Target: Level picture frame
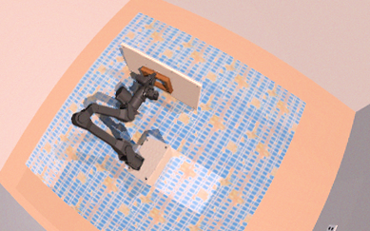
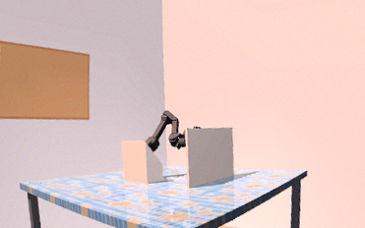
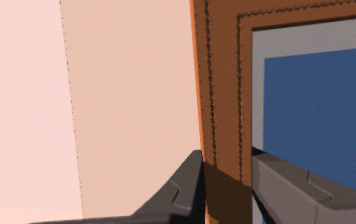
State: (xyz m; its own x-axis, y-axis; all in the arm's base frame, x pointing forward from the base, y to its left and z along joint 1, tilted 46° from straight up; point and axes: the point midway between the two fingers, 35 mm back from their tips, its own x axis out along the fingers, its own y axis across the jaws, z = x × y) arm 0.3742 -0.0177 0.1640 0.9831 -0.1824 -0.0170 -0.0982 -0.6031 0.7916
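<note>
Right now my gripper tip is 50 mm above the picture frame. From my gripper tip the other things lie so: wall panel (70 mm below, 20 mm ahead).
</note>
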